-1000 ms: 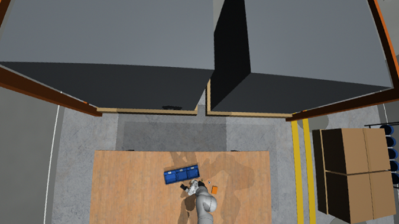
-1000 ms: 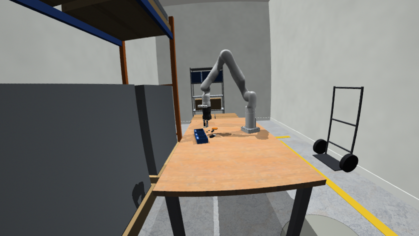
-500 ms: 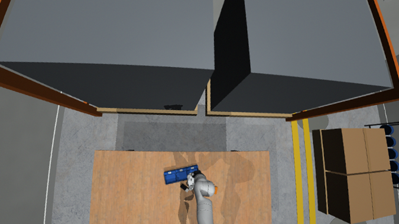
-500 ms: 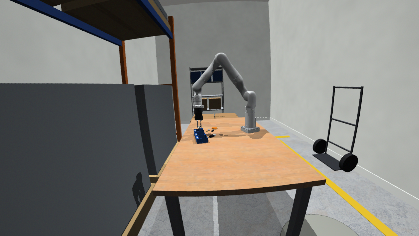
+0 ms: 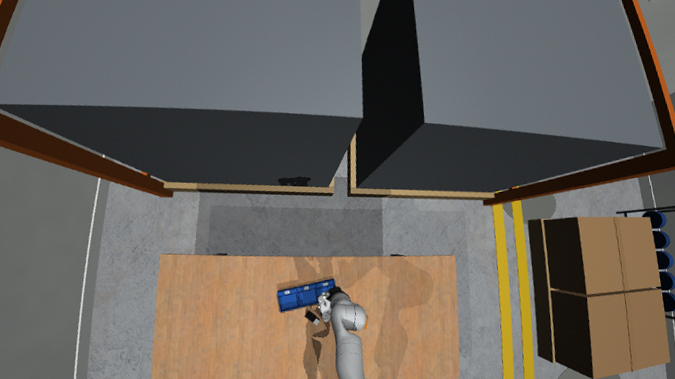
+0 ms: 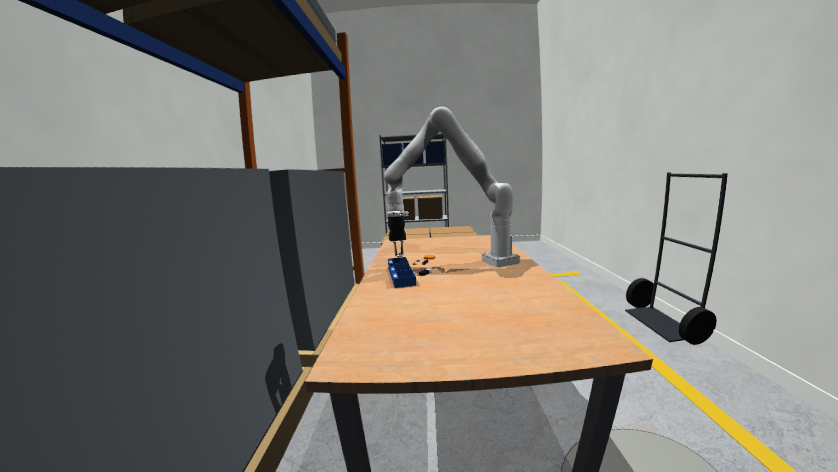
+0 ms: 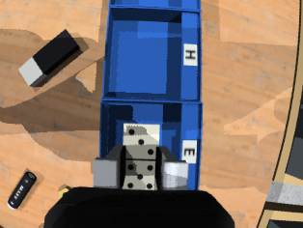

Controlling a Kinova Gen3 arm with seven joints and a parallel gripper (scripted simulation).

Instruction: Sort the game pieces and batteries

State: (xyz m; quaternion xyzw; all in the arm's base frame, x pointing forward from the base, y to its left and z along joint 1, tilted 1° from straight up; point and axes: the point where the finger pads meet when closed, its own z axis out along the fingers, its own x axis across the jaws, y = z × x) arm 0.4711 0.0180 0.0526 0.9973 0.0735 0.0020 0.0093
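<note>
Now: hand 12 cm past the dark cylindrical battery, 8 cm above it and 7 cm to the left of it. Round my hand: brass nut: 8 cm below, 7 cm behind, 6 cm to the right; then white domino: 1 cm below; then blue three-part bin: 9 cm to the left, 6 cm below.
</note>
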